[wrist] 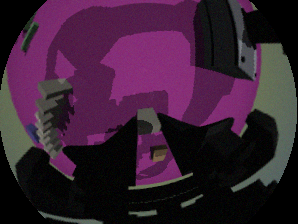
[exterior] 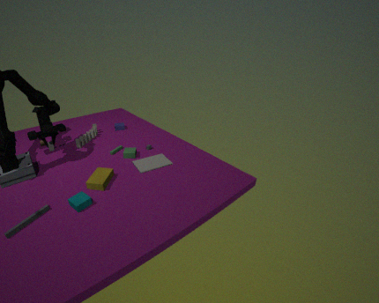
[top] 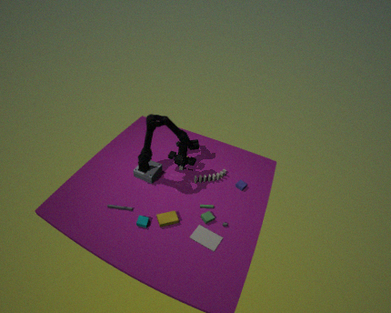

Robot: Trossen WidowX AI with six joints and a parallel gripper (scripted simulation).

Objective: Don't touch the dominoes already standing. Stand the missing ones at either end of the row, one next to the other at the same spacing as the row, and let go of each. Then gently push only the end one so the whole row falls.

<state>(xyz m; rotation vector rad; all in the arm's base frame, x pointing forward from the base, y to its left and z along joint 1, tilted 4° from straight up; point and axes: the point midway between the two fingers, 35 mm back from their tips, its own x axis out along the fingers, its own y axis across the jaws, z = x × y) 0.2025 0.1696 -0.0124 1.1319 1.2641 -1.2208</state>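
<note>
Now: the brown piece 3 cm behind my gripper tip, 12 cm to the left of it and 2 cm below it. Also, from my gripper tip: blue block 44 cm ahead, 4 cm to the left, 1 cm below; then yellow block 11 cm ahead, 43 cm to the right, 1 cm below; then green stick 28 cm ahead, 23 cm to the right, 2 cm below.
</note>
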